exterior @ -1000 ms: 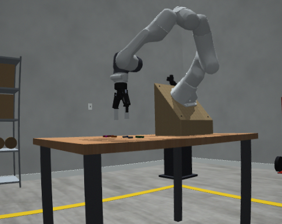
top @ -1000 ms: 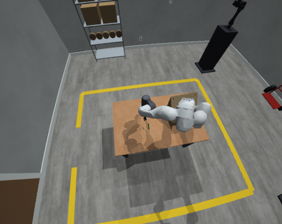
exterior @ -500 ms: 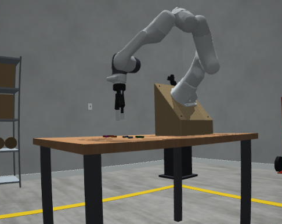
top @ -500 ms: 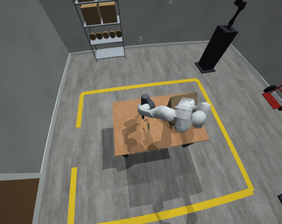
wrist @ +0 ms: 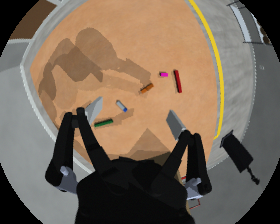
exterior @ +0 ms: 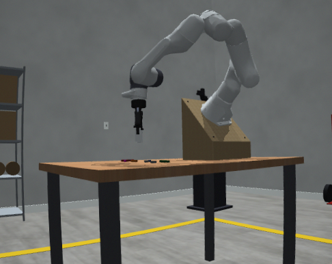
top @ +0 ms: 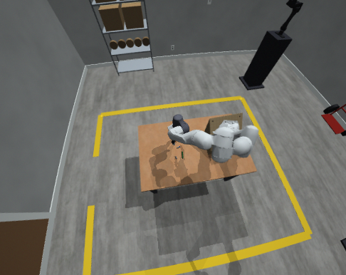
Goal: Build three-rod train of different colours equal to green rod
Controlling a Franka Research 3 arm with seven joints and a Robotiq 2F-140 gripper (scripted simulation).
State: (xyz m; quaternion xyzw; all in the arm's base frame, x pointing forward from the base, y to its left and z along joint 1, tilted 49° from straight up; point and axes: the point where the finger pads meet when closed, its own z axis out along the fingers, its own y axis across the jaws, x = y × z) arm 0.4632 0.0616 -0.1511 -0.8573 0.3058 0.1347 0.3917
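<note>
The orange rod is 100 mm below my hand, 40 mm to the right of it and 10 mm ahead of it. Also, from my hand: magenta rod (100 mm to the right, 100 mm below, 20 mm ahead); then red rod (130 mm to the right, 100 mm below, 20 mm behind); then small blue rod (100 mm below, 50 mm to the left, 20 mm behind).
</note>
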